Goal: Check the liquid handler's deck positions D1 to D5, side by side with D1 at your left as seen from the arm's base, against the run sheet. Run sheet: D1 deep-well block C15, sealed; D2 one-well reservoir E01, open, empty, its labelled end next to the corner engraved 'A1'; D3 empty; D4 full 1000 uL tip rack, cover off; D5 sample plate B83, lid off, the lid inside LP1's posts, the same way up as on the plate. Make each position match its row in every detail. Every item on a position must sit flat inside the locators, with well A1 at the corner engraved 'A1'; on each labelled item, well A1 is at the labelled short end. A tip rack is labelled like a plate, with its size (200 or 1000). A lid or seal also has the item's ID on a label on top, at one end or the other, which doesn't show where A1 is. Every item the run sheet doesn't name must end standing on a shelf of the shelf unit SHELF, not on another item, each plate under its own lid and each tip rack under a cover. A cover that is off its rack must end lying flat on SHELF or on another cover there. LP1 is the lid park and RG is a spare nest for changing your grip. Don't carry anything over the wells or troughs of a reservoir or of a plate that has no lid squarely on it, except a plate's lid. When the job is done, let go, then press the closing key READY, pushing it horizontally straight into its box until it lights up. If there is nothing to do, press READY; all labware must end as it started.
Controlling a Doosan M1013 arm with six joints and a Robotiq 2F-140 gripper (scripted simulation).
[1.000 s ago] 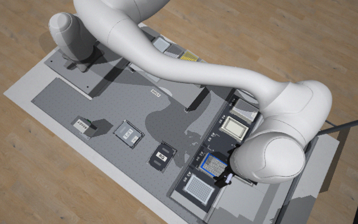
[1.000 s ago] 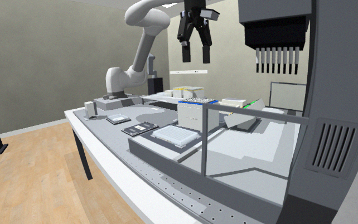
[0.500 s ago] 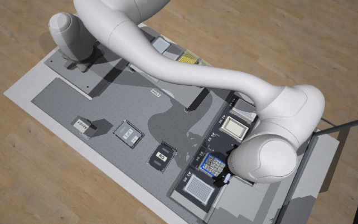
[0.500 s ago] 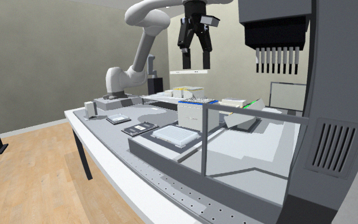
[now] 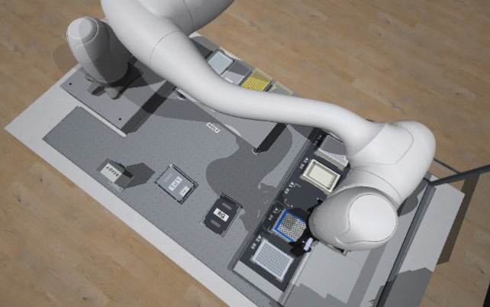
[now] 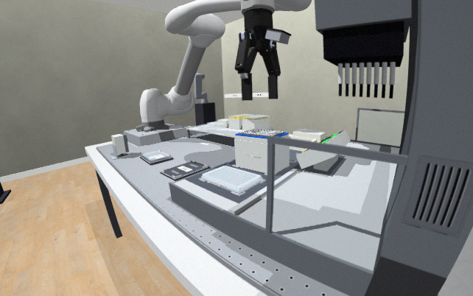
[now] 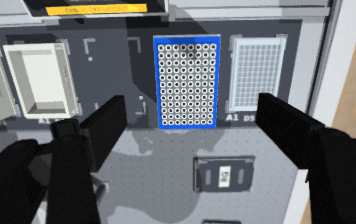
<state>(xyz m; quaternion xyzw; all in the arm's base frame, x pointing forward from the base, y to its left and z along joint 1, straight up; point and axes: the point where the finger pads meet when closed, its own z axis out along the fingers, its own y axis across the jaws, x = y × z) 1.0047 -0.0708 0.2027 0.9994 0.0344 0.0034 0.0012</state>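
Now: the blue-rimmed tip rack 14 cm below my hand, 1 cm to the right of it and 1 cm behind it. Also, from my hand: deep-well block: 37 cm to the left, 19 cm below, 3 cm behind; cream reservoir: 25 cm to the left, 20 cm below, 2 cm behind; shelf: 52 cm behind, 33 cm to the left, 19 cm below.
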